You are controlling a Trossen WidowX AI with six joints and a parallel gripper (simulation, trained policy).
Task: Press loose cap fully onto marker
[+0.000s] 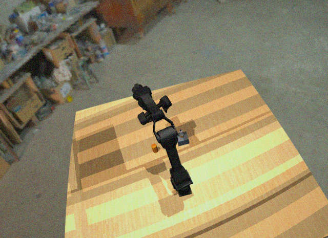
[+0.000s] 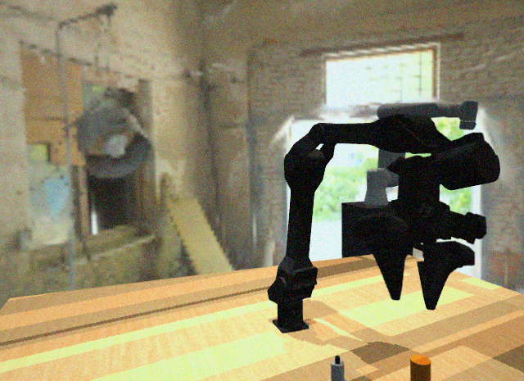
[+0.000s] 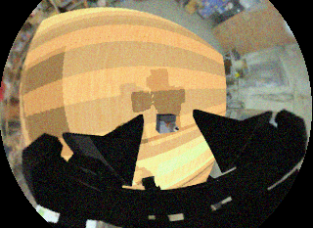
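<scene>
Now: the orange cap 80 mm behind my gripper tip, 80 mm to the left of it and 150 mm below it. From my gripper tip the other things lie so: grey holder block 60 mm behind, 80 mm to the right, 160 mm below.
</scene>
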